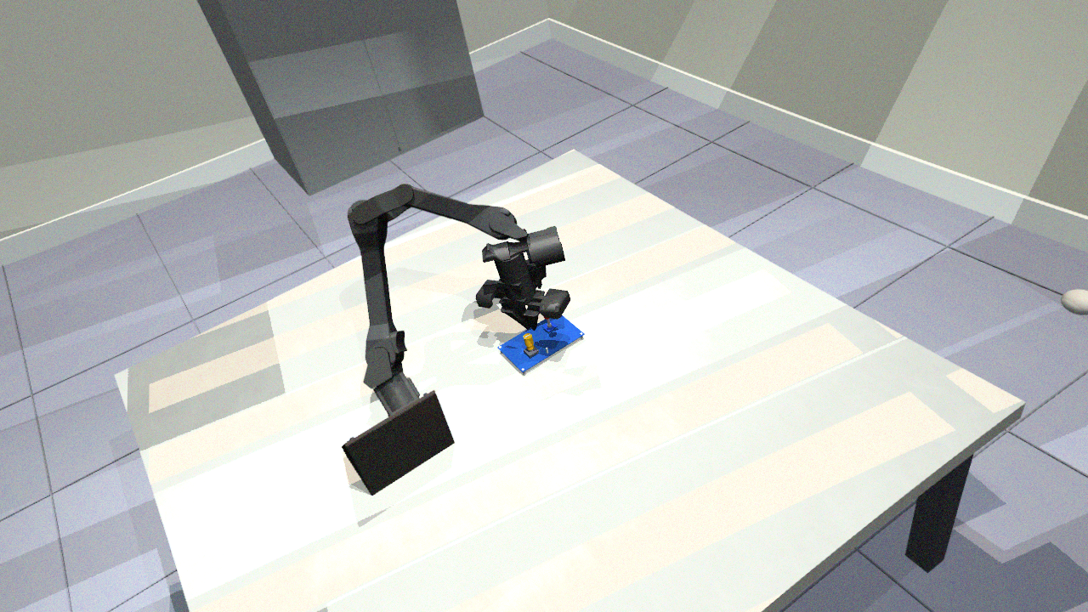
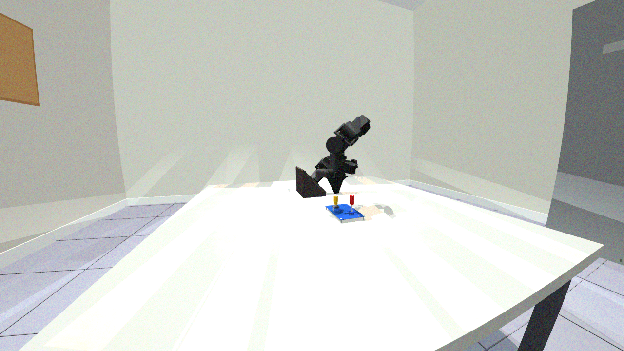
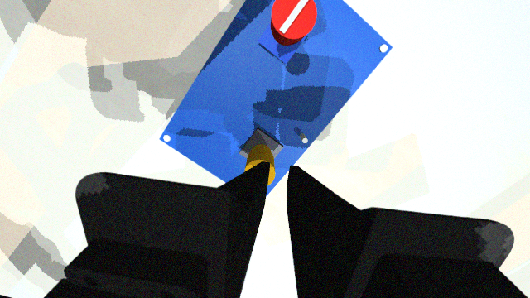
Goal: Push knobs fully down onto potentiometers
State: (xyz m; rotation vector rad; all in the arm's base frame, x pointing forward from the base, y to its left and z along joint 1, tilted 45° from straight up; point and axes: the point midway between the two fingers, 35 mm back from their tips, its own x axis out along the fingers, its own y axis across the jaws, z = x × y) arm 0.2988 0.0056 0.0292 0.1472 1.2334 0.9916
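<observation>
Right now the yellow knob is 3 cm below my gripper tip and 1 cm behind it. Round my gripper tip: red knob: 6 cm ahead, 4 cm to the left, 1 cm below.
</observation>
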